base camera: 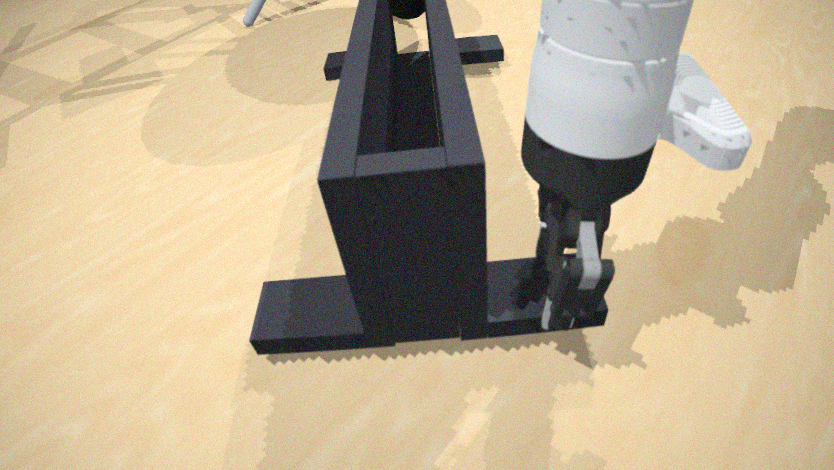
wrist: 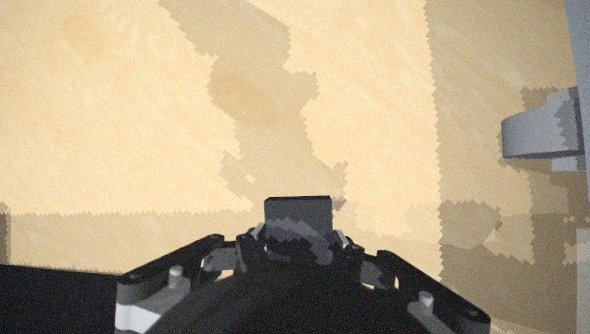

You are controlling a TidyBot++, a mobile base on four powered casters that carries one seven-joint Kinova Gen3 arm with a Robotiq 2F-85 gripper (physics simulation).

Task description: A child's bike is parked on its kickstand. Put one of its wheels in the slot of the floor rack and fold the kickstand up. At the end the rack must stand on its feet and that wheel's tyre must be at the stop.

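Places are measured from the arm's base along level axes (x down, y left, z ahead), in centimetres.
Where they show: gripper, between the fingertips: [base camera: 551, 289] [wrist: 299, 236].
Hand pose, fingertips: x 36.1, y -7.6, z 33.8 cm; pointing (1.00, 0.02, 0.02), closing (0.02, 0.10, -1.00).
After its pixels a point has its place.
The black floor rack [base camera: 408, 251] {x 27.7, y 2.8, z 30.8 cm} [wrist: 50, 302] {x 33.5, y -1.5, z 57.5 cm} stands upright in the middle of the base camera view, its long slot running away from the camera. Its near cross foot sticks out on both sides. My gripper [base camera: 560, 318] {x 36.1, y -7.6, z 33.8 cm} [wrist: 299, 236] {x 36.1, y -7.6, z 33.8 cm} points down at the right of the rack and is shut on the outer part of the near right foot [base camera: 508, 275] {x 35.5, y -4.4, z 35.0 cm} [wrist: 298, 212] {x 35.2, y -10.1, z 33.8 cm}, with a fingertip on either side. A black rounded piece, apparently a tyre [base camera: 408, 7] {x 34.6, y 4.0, z 94.0 cm}, shows at the top edge beyond the slot. The rest of the bike and its kickstand cannot be made out.
The rack's far cross foot [base camera: 481, 49] {x 36.5, y -6.8, z 79.2 cm} lies across behind. A thin grey rod [base camera: 254, 10] {x 36.4, y 35.1, z 106.4 cm}, cut off by the top edge, is at the upper left, with spoke-like shadows on the floor. A light grey block-like part [wrist: 540, 131] shows at the right of the wrist view.
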